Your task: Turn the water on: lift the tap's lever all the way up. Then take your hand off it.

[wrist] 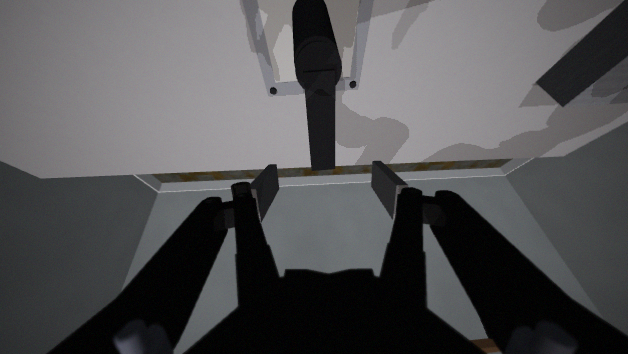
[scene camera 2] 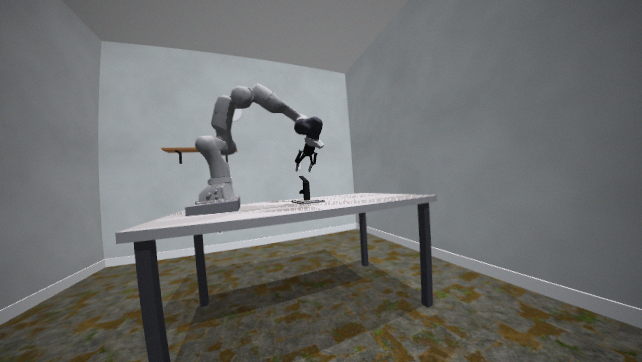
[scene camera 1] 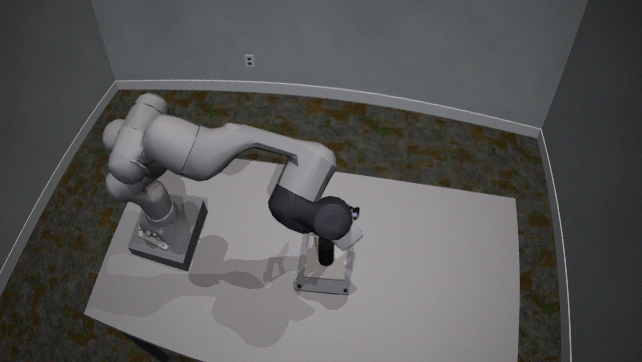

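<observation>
The black tap (scene camera 1: 326,254) (scene camera 2: 306,191) (wrist: 316,55) stands upright on a light rectangular base frame (scene camera 1: 322,286). Its flat lever (scene camera 2: 304,179) (wrist: 321,125) slopes upward from the top of the body in scene camera 2. In the wrist view the lever reaches toward the space between the fingertips. My gripper (scene camera 2: 303,170) (wrist: 324,175) is open and empty. It hangs above the tap, and a small gap shows between its fingertips and the lever in scene camera 2. In scene camera 1 the arm's wrist hides the fingers and the lever.
The white table (scene camera 1: 435,250) (scene camera 2: 280,218) bears the tap and the arm's grey base block (scene camera 1: 167,245) (scene camera 2: 212,206), which stands to the left of the tap. A wooden shelf (scene camera 2: 179,149) is on the wall behind the arm.
</observation>
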